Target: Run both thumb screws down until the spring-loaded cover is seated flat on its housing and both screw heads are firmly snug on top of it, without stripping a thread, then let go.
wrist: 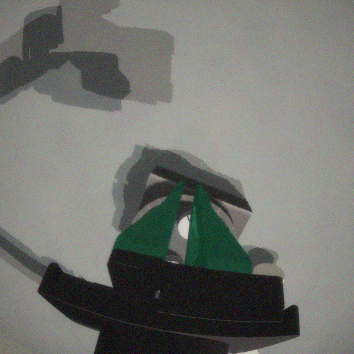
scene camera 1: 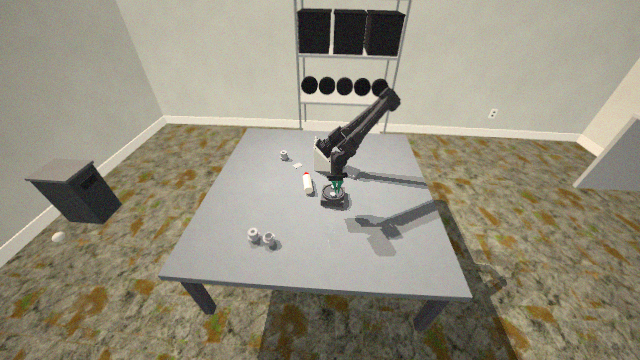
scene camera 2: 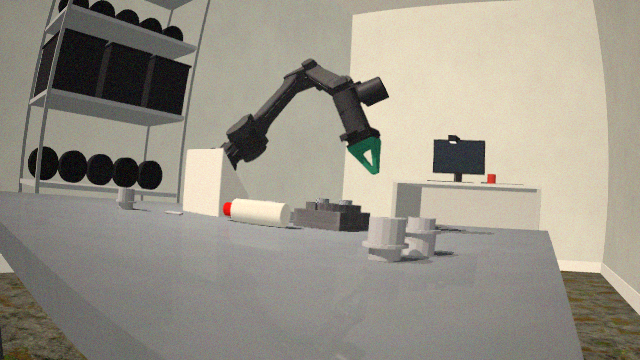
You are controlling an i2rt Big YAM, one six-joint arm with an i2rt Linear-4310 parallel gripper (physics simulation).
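Places are measured from the arm's base along level axes (x back, y left, z down), in centimetres.
Pixels of known places: gripper, fingertip midpoint: (wrist: 188, 188) (scene camera 1: 337, 193) (scene camera 2: 375, 173); arm's base, origin of the base link: (scene camera 1: 322, 149) (scene camera 2: 215, 170).
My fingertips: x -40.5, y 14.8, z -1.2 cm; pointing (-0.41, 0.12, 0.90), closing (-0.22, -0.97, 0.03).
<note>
Ahead of a thing's pixels: the offset from my fingertips to its top centre. "pt": to the spot under its first point.
The dark square housing @(dx +8.9, dy -2.9, dz +7.3 cm) (scene camera 1: 332, 203) (scene camera 2: 318, 220) stands on the table with the round cover on top. Two thumb screws show: one pale head @(pt dx +5.5, dy -2.3, dz +6.4 cm) (scene camera 1: 333, 194) (scene camera 2: 346, 202) (wrist: 184, 227) lies partly behind my right finger in the wrist view, and the other @(dx +12.1, dy -3.1, dz +6.3 cm) (scene camera 2: 323, 201) (wrist: 173, 258) is mostly hidden by the gripper body there. Whether the cover is flat or the heads touch it is too small to tell. My gripper (scene camera 1: 337, 194) (scene camera 2: 374, 173) (wrist: 188, 188) is shut with a narrow gap between its green fingertips and nothing held. It hangs above the housing, clear of both screws.
A white bottle with a red cap @(dx +17.0, dy -19.5, dz +7.9 cm) (scene camera 1: 307, 185) (scene camera 2: 260, 212) lies beside the housing. Two pale fittings @(dx -25.4, dy -35.7, dz +7.9 cm) (scene camera 1: 253, 235) @(dx -26.1, dy -27.6, dz +7.9 cm) (scene camera 1: 269, 239) stand near the front left; another fitting @(dx +41.2, dy -41.9, dz +7.9 cm) (scene camera 1: 284, 155) (scene camera 2: 126, 198) and a small flat piece @(dx +34.8, dy -30.5, dz +12.6 cm) (scene camera 1: 297, 165) (scene camera 2: 174, 213) are farther back. A white block (scene camera 1: 321, 161) (scene camera 2: 202, 182) is at the arm's base.
</note>
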